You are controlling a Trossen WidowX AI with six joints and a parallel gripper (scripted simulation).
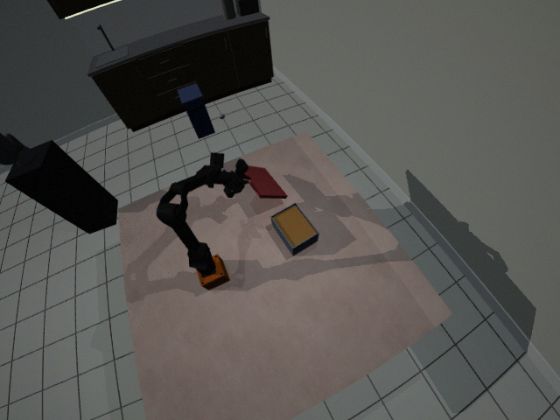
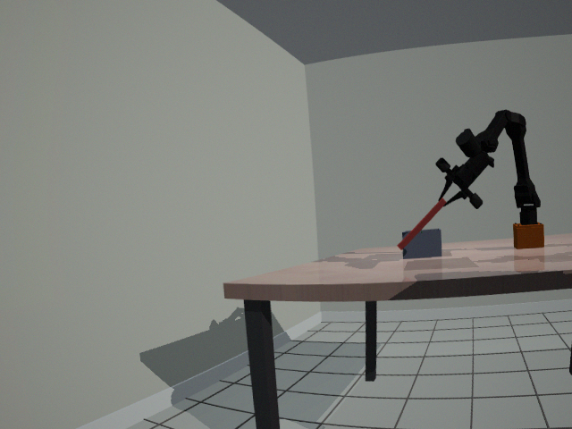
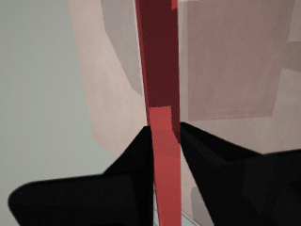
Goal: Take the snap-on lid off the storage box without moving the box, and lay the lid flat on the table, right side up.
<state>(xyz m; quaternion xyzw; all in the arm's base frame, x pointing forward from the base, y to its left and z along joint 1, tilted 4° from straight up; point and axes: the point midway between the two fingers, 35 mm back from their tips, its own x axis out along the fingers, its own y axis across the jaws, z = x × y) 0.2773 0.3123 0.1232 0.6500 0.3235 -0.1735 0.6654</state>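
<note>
The red lid is 60 mm ahead of my gripper tip, 50 mm below it and 10 mm to the left of it. The rest, counted from my gripper tip: storage box: 260 mm to the right, 130 mm below, 120 mm ahead.
</note>
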